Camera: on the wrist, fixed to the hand. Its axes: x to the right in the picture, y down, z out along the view.
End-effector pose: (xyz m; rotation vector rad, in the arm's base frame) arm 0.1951 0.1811 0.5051 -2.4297 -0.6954 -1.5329
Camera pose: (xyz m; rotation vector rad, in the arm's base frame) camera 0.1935 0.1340 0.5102 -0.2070 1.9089 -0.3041
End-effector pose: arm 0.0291 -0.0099 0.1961 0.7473 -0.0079 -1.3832
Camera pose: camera 0.0721 0.0089 0.2025 0.3856 -0.3187 1.7855
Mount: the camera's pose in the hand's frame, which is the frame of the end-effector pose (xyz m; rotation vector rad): -0.0096 0.0408 -0.0221 0.0127 0.8402 3.0251
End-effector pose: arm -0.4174 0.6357 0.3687 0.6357 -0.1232 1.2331
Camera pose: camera -0.4631 0.6465 0.3622 0.4847 0.1778 -1.9515
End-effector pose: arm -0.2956 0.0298 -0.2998 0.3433 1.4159 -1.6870
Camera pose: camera -0.2662 0.0554 -0.3267 1.7716 -0.0423 1.1081
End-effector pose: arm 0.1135 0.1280 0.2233 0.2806 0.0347 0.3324
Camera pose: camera 0.0897 0.1677 0.2133 0.0669 -0.3646 -2.7894
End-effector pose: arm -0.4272 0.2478 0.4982 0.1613 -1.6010 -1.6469
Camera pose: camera -0.3892 0.2422 0.5259 -0.9340 0.0946 0.8829
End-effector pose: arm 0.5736 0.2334 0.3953 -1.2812 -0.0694 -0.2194
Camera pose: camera 0.5709 0.2244 0.3489 -0.0034 2.3127 1.7837
